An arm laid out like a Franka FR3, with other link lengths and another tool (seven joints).
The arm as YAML. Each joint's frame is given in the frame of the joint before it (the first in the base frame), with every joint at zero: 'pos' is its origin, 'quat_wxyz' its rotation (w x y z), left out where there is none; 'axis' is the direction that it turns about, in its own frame. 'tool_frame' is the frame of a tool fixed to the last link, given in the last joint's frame.
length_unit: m
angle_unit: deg
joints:
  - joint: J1
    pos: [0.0, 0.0, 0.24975]
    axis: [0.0, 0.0, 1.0]
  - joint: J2
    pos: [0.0, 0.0, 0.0]
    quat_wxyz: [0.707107, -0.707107, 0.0, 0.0]
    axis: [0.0, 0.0, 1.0]
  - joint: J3
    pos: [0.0, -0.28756, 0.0]
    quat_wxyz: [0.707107, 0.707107, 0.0, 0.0]
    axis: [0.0, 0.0, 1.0]
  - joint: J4
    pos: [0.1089, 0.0, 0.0]
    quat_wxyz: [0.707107, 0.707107, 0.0, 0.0]
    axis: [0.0, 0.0, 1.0]
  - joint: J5
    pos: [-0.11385, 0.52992, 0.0]
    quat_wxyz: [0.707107, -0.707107, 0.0, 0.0]
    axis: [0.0, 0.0, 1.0]
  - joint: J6
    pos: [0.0, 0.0, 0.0]
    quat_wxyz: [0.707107, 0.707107, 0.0, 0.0]
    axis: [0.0, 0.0, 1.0]
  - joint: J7
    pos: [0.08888, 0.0, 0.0]
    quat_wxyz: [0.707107, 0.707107, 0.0, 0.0]
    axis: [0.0, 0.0, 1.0]
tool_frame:
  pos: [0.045, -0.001, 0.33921]
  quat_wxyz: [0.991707, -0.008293, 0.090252, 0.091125]
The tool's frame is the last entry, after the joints.
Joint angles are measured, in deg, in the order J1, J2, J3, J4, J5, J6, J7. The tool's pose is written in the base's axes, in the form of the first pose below.
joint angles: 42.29 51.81 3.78 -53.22 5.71 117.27 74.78
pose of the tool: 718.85, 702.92, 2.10, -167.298, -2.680, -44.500
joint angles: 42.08 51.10 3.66 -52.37 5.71 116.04 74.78
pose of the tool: 723.44, 699.95, 21.42, -166.961, -2.778, -44.664
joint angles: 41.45 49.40 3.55 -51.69 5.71 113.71 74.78
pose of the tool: 729.89, 689.52, 52.70, -166.893, -2.883, -45.062
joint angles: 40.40 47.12 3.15 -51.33 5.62 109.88 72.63
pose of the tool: 737.68, 666.09, 85.86, -167.807, -3.708, -43.705
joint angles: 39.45 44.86 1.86 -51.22 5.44 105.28 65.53
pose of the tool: 748.09, 633.22, 113.87, -169.462, -5.905, -37.879
